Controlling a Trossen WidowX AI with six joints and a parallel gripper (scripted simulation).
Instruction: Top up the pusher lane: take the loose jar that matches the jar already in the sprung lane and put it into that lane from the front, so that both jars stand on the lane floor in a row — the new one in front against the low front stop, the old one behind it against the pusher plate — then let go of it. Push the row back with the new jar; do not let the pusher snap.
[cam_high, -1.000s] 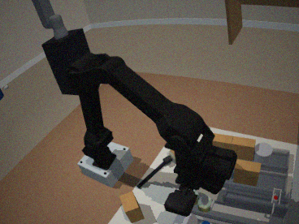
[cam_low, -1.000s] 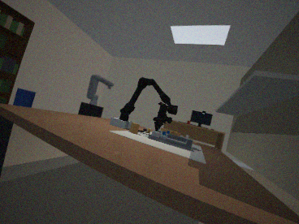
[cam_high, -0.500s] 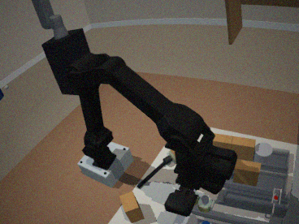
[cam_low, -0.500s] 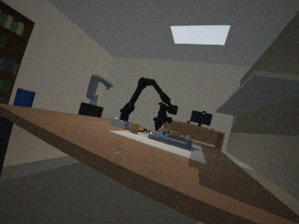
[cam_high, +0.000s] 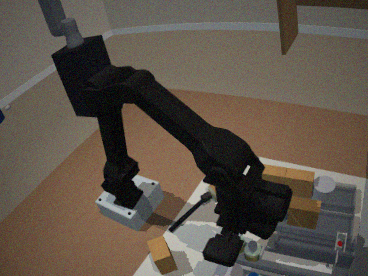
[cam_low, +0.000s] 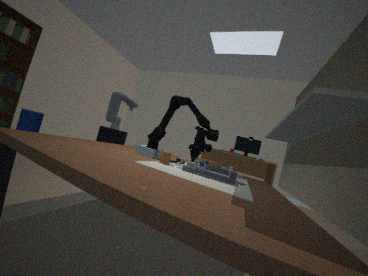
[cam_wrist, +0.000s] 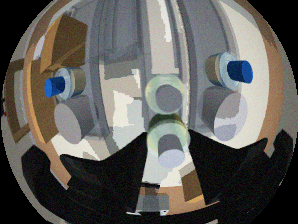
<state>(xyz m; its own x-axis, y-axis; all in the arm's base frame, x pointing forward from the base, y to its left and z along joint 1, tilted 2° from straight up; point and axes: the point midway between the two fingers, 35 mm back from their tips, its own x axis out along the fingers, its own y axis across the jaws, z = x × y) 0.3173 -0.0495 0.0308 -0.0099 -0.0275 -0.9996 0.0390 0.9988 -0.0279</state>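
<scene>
The tan box lies 160 mm behind my gripper tip, 70 mm to the right of it and 10 mm below it. Also, from my gripper tip: red marker (230 mm ahead, 30 mm to the left, 20 mm above); black tool (160 mm behind, 80 mm to the left, 40 mm below).
</scene>
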